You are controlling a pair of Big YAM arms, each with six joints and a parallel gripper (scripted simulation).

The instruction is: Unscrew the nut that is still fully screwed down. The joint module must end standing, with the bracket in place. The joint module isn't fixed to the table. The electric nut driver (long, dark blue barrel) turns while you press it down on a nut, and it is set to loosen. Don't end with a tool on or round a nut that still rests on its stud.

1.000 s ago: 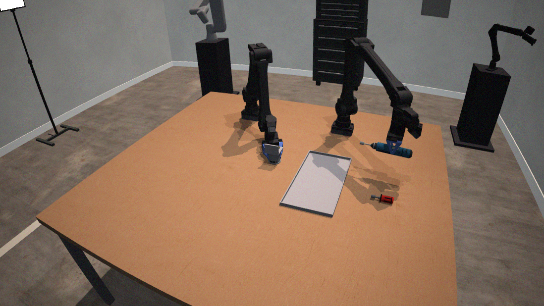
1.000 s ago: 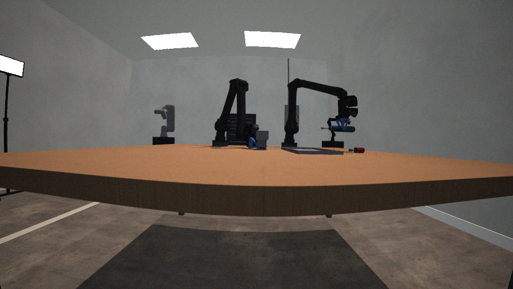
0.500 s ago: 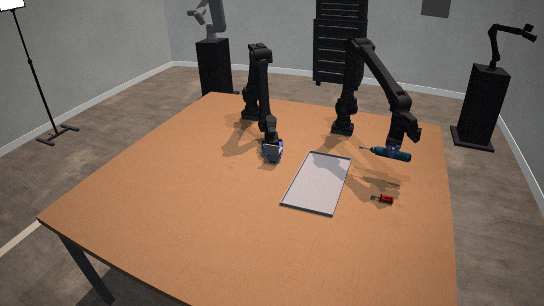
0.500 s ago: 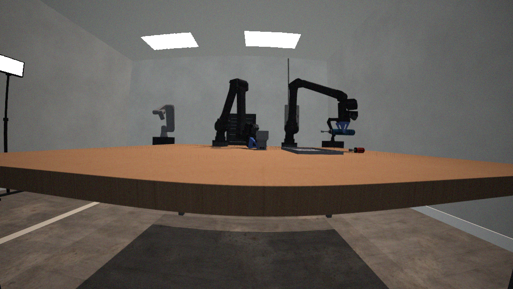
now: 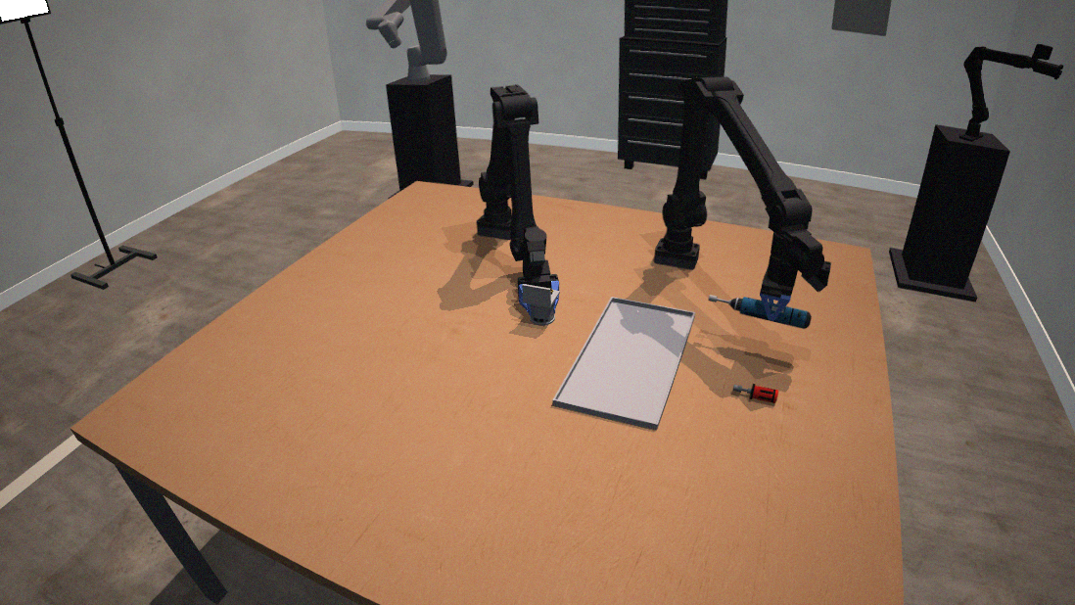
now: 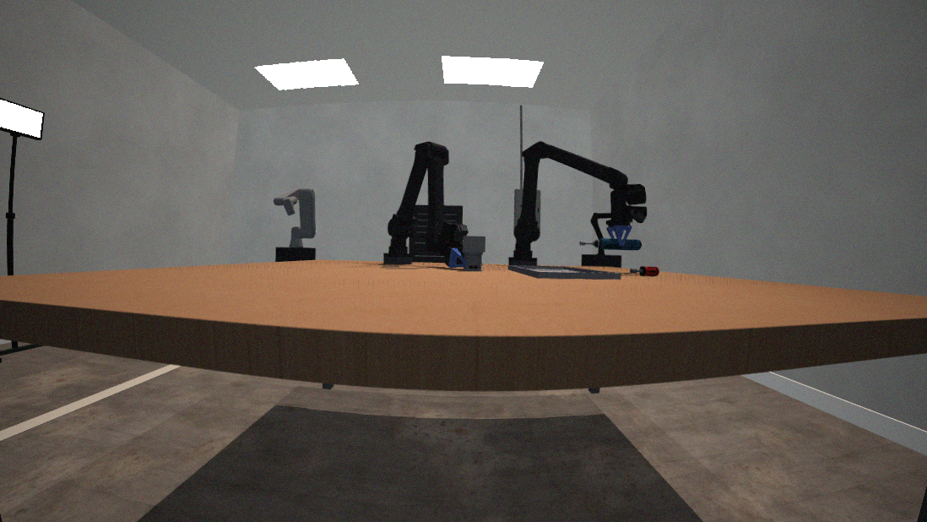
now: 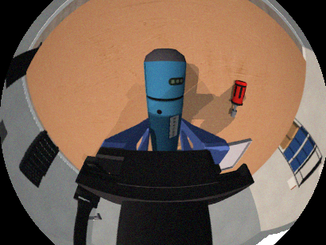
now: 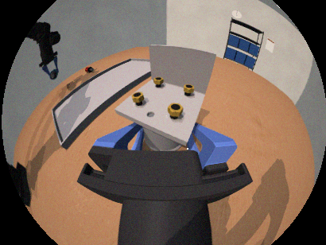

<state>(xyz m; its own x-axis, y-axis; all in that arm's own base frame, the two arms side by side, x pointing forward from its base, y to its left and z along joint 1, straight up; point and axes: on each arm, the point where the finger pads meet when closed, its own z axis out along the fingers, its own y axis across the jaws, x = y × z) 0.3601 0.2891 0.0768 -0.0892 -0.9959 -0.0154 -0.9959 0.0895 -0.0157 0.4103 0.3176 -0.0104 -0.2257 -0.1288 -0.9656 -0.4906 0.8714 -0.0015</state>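
The joint module is 1 cm above my right hand. Also, from my right hand: flat grey tray (8 cm ahead, 25 cm to the left, 2 cm below); then red-handled tool (13 cm ahead, 54 cm to the left, 1 cm below); then grey bracket (5 cm above).
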